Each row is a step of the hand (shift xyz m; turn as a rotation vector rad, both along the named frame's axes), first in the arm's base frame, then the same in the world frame.
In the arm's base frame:
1: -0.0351 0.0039 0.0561 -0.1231 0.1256 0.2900
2: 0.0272 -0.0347 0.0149 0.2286 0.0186 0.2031
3: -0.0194 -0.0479 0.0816 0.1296 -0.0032 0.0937
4: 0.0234 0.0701 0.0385 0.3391 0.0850 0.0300
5: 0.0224 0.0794 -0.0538 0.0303 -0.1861 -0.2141
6: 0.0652 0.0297 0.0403 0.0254 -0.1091 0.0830
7: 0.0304 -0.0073 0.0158 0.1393 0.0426 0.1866
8: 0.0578 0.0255 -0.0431 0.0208 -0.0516 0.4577
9: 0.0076 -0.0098 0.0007 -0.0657 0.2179 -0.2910
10: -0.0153 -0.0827 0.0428 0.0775 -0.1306 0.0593
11: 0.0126 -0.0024 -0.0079 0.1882 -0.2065 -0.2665
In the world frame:
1: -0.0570 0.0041 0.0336 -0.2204 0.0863 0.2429
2: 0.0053 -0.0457 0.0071 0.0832 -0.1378 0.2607
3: -0.0709 -0.0539 0.0373 0.0549 -0.0843 0.1243
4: 0.0166 0.0398 0.0713 0.2809 -0.0842 0.1927
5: 0.0668 0.0724 0.0004 0.0898 -0.1172 -0.2441
6: 0.0392 -0.0137 0.0709 -0.0510 -0.1266 0.0285
7: 0.0145 -0.0238 0.0213 0.0256 -0.0735 0.2236
8: 0.0761 0.0077 -0.0013 -0.2373 -0.1731 0.3554
9: 0.0033 -0.0119 -0.0009 0.1556 0.2922 -0.1640
10: -0.0561 -0.0755 -0.0080 -0.0017 -0.1618 0.0199
11: 0.0138 -0.0055 -0.0026 0.2402 -0.1906 -0.2347

